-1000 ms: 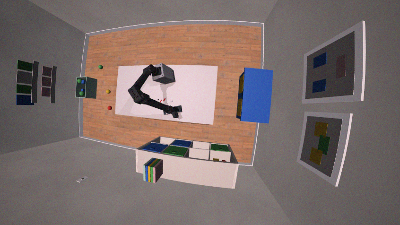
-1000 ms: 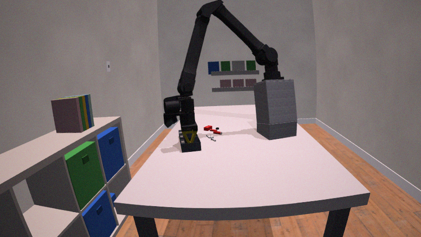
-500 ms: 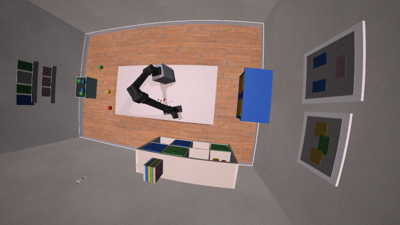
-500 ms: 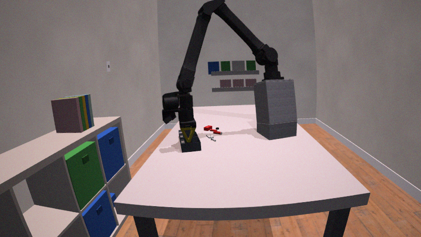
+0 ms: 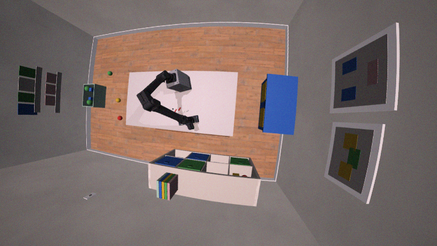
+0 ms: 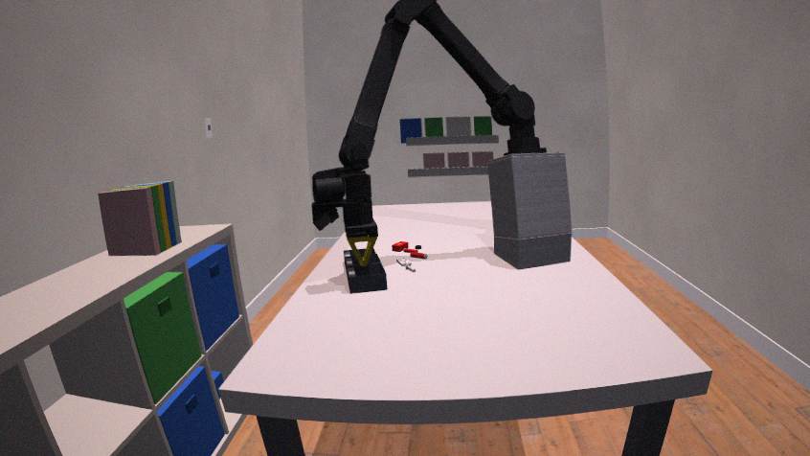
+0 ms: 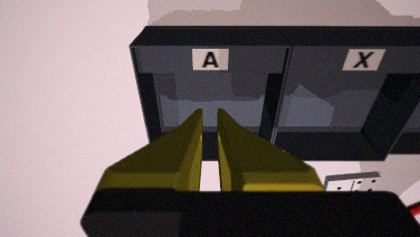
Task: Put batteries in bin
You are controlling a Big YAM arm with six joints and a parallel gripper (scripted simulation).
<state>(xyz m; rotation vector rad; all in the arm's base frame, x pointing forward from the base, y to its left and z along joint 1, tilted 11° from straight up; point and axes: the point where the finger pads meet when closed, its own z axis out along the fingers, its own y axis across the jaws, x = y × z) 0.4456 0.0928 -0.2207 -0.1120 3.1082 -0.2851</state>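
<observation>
Right now the white domino is 160 mm to the right of my hand, 110 mm behind it and 50 mm below it. From my hand the other things lie so: red nine-volt battery 300 mm to the right, 120 mm behind, 50 mm below; three-compartment bin 80 mm to the right, 40 mm below; grey bolt 110 mm behind, 90 mm to the right, 50 mm below.
</observation>
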